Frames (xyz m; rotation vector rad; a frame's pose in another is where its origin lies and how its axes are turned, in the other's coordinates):
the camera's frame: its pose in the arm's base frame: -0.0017 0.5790 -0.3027 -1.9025 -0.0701 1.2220
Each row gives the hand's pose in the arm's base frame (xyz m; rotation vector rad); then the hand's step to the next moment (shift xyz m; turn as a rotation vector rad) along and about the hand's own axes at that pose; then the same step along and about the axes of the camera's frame.
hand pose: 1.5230 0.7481 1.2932 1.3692 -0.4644 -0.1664
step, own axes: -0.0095 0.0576 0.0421 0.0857 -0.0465 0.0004
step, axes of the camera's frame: -0.0708 -0.0125 0.0032 0.0429 0.0131 -0.0866
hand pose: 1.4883 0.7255 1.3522 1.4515 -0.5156 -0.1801
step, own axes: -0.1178 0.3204 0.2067 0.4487 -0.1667 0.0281
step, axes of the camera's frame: -0.3865 -0.0418 0.0900 0.1503 0.0360 -0.4539
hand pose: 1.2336 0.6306 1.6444 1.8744 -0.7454 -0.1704
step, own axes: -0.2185 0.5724 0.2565 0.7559 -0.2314 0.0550
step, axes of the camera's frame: -0.6209 0.1018 0.2128 0.2036 0.0540 -0.7639
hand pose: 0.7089 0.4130 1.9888 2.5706 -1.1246 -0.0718
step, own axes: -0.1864 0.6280 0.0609 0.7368 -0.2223 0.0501
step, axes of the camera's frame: -0.5233 0.3086 0.2526 0.1940 0.0510 -0.7447
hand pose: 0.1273 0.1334 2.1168 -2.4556 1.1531 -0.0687
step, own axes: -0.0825 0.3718 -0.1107 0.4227 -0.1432 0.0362
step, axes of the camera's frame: -0.2414 0.2734 0.1559 0.1238 0.0175 -0.4300
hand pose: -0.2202 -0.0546 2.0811 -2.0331 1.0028 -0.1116
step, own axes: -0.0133 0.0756 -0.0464 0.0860 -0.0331 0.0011
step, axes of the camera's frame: -0.0442 0.0711 0.0323 0.0189 0.0008 -0.0902
